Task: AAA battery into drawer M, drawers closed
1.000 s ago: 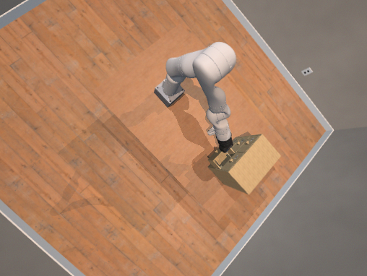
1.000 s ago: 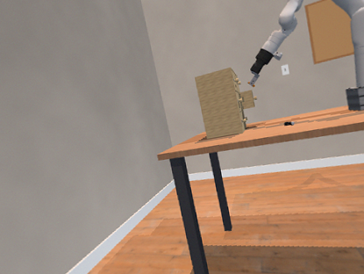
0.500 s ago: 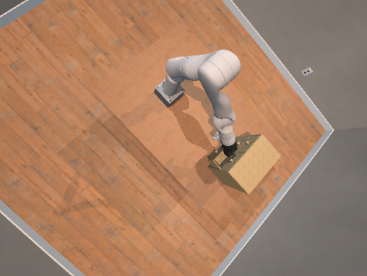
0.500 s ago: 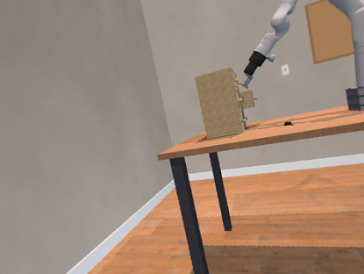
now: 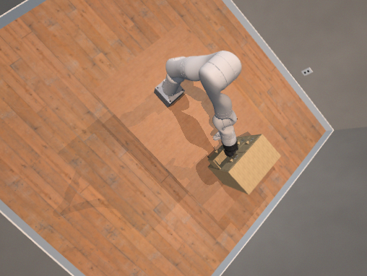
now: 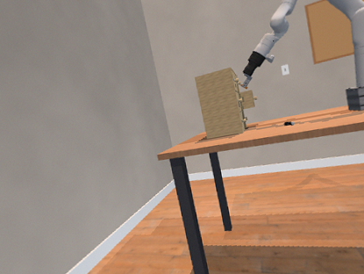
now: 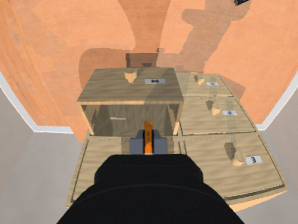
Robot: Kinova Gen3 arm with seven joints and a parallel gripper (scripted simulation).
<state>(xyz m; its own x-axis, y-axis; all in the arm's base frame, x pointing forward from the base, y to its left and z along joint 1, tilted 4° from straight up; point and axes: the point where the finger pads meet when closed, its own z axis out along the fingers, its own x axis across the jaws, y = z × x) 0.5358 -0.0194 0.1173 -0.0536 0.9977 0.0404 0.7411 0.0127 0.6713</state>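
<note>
Now: hand 1 cm short of the AAA battery and 1 cm above it. The rest, counted from my hand: black battery 17 cm behind, 20 cm to the left, 23 cm below; drawer 5 cm ahead, 2 cm to the right, 11 cm below.
</note>
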